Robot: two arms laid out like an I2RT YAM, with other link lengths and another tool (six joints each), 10 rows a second.
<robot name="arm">
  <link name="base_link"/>
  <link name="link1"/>
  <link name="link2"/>
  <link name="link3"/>
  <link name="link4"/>
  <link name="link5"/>
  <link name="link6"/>
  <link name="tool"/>
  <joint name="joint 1" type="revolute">
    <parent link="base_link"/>
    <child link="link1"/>
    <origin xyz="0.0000 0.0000 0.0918" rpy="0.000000 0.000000 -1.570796"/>
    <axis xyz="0 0 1"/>
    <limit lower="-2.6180" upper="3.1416"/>
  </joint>
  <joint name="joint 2" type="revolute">
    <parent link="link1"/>
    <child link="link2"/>
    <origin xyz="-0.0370 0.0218 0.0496" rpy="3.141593 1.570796 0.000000"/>
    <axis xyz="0 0 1"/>
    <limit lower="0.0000" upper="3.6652"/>
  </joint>
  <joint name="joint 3" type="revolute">
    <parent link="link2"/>
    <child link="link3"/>
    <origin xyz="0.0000 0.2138 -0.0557" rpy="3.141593 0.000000 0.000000"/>
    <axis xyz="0 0 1"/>
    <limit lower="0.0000" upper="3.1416"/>
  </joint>
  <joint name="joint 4" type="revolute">
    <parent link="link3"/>
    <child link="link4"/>
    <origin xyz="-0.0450 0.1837 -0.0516"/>
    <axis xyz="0 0 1"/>
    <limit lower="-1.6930" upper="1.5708"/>
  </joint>
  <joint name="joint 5" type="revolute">
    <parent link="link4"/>
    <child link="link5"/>
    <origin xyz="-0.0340 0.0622 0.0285" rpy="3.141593 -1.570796 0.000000"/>
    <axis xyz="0 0 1"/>
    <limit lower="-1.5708" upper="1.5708"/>
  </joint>
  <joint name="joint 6" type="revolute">
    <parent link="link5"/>
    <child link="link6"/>
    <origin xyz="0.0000 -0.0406 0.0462" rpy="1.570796 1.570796 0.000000"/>
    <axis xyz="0 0 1"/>
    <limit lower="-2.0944" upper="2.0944"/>
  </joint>
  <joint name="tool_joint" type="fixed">
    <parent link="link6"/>
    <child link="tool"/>
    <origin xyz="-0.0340 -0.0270 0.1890" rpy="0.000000 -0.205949 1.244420"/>
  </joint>
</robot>
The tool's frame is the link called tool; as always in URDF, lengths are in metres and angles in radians.
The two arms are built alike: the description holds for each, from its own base.
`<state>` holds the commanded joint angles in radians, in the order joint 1, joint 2, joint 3, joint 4, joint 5, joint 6, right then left.
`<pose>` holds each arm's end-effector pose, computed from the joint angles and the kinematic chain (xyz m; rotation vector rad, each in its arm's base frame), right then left.
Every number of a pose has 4 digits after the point. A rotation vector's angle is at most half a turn.
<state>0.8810 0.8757 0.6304 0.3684 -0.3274 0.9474 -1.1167 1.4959 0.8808 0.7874 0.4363 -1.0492</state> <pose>0.1236 0.3373 0.3272 -1.2600 0.4849 0.3100 0.1013 -0.4518 0.2788 1.1559 -1.4125 1.4240</pose>
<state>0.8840 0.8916 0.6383 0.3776 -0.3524 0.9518 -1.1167 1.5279 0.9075 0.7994 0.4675 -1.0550</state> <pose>0.1185 0.3406 0.3280 -1.2672 0.4681 0.3346 0.0968 -0.4572 0.2795 1.1253 -1.4231 1.4055</pose>
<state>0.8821 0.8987 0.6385 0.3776 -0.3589 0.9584 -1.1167 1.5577 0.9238 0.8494 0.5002 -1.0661</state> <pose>0.1185 0.3416 0.3260 -1.2711 0.4741 0.3448 0.0912 -0.4613 0.2862 1.0716 -1.4182 1.4064</pose>
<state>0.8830 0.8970 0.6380 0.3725 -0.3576 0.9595 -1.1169 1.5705 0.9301 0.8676 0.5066 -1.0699</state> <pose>0.1183 0.3415 0.3251 -1.2731 0.4780 0.3464 0.0905 -0.4631 0.2880 1.0578 -1.4145 1.4087</pose>
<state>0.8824 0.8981 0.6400 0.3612 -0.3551 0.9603 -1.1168 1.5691 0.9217 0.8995 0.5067 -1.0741</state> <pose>0.1194 0.3416 0.3227 -1.2787 0.4880 0.3473 0.0899 -0.4621 0.2933 1.0391 -1.4010 1.4254</pose>
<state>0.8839 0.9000 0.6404 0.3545 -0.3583 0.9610 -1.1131 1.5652 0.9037 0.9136 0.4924 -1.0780</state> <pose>0.1184 0.3423 0.3205 -1.2855 0.4912 0.3537 0.0938 -0.4604 0.2914 1.0563 -1.3892 1.4333</pose>
